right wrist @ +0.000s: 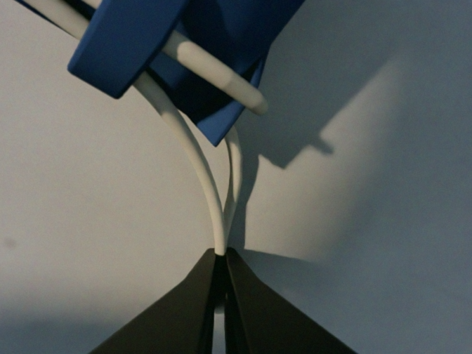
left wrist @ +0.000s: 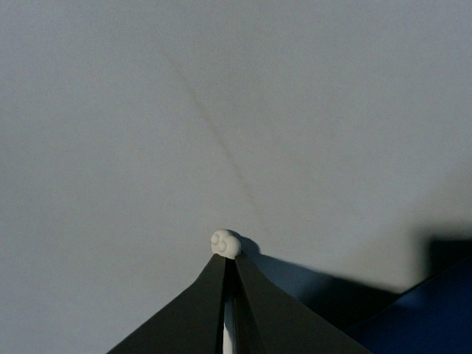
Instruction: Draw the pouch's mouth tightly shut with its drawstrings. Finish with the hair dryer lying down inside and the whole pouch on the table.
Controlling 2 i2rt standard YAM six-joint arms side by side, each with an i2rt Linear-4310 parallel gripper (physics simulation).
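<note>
The blue pouch (left wrist: 425,310) (right wrist: 225,30) shows in part, at the lower right of the left wrist view and at the top of the right wrist view. My left gripper (left wrist: 228,264) is shut on one white drawstring, with its knotted end (left wrist: 226,244) sticking out just past the fingertips. My right gripper (right wrist: 220,261) is shut on the other white drawstring (right wrist: 197,152), whose two strands run from the pouch's corner down into the fingertips. The knot of this drawstring is hidden between the fingers. The hair dryer does not show in either view.
The pale table top (left wrist: 150,150) (right wrist: 100,175) lies under the pouch and both grippers. Dark shadows of the pouch and grippers fall on it. A blue fabric flap (right wrist: 127,45) with a cord passing through it is at the upper left of the right wrist view.
</note>
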